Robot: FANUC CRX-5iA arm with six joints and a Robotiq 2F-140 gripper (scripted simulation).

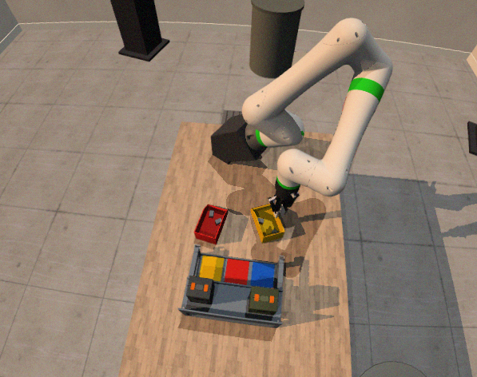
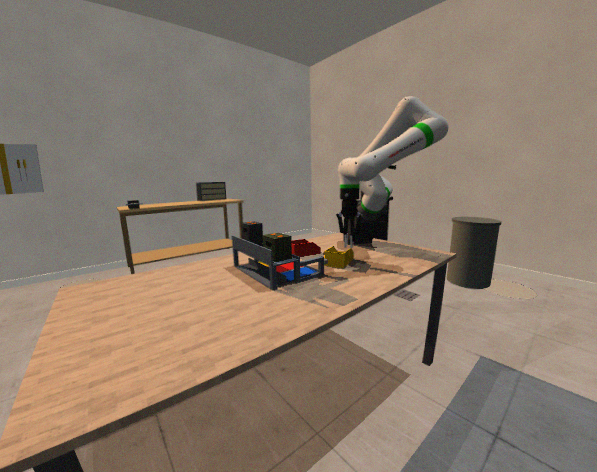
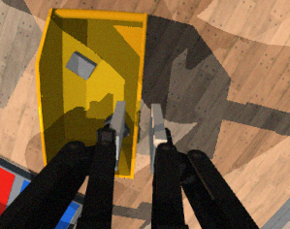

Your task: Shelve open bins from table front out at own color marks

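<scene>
Right now my hand is 3 cm short of the yellow bin, 4 cm to the left of it and 8 cm above it. Round my hand: blue-marked place (30 cm ahead, 4 cm to the left, 11 cm below); then red bin (14 cm ahead, 27 cm to the right, 8 cm below); then red mark (33 cm ahead, 6 cm to the right, 11 cm below).
</scene>
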